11 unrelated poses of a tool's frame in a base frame.
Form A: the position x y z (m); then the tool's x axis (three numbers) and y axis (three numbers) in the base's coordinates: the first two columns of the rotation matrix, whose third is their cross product.
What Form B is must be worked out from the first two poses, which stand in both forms.
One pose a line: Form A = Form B
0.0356 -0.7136 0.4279 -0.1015 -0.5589 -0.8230 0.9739 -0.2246 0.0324 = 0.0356 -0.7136 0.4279 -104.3 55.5 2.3
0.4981 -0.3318 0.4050 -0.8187 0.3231 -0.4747 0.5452 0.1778 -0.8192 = 0.4981 -0.3318 0.4050 -101.0 108.8 -59.9
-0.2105 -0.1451 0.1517 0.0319 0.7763 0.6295 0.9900 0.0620 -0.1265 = -0.2105 -0.1451 0.1517 102.3 140.1 -168.6
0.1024 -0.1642 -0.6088 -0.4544 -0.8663 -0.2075 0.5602 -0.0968 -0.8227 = 0.1024 -0.1642 -0.6088 -35.3 58.0 -75.8
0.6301 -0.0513 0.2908 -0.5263 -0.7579 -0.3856 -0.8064 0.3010 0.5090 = 0.6301 -0.0513 0.2908 115.0 140.3 52.9
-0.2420 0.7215 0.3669 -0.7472 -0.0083 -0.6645 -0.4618 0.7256 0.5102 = -0.2420 0.7215 0.3669 55.2 123.1 37.5
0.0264 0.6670 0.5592 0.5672 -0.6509 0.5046 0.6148 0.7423 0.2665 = 0.0264 0.6670 0.5592 163.8 34.8 152.2
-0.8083 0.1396 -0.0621 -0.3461 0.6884 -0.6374 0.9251 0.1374 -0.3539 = -0.8083 0.1396 -0.0621 -102.4 133.2 -29.0
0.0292 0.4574 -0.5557 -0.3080 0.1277 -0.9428 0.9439 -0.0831 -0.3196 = 0.0292 0.4574 -0.5557 -96.9 95.4 -18.7
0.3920 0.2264 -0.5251 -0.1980 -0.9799 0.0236 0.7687 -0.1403 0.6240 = 0.3920 0.2264 -0.5251 166.9 38.6 92.2
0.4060 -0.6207 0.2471 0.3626 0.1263 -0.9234 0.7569 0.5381 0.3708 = 0.4060 -0.6207 0.2471 -56.9 84.3 21.9
